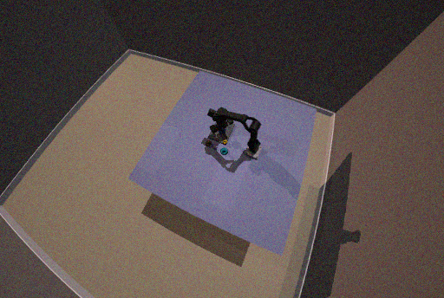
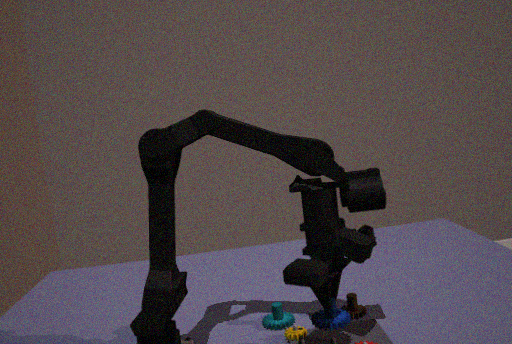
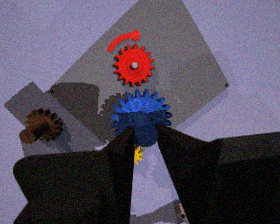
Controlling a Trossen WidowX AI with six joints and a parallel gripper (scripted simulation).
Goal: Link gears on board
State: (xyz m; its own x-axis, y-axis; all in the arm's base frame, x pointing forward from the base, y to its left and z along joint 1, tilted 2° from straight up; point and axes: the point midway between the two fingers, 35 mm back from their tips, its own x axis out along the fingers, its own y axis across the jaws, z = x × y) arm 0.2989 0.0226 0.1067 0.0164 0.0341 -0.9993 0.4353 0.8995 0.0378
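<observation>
Now: the blue gear 1 cm below my gripper tip. Round my gripper tip: red gear (7 cm below, 5 cm ahead, 2 cm to the right); then yellow gear (7 cm below, 7 cm behind, 5 cm to the left); then brown gear (14 cm to the left, 7 cm below, 4 cm ahead).
</observation>
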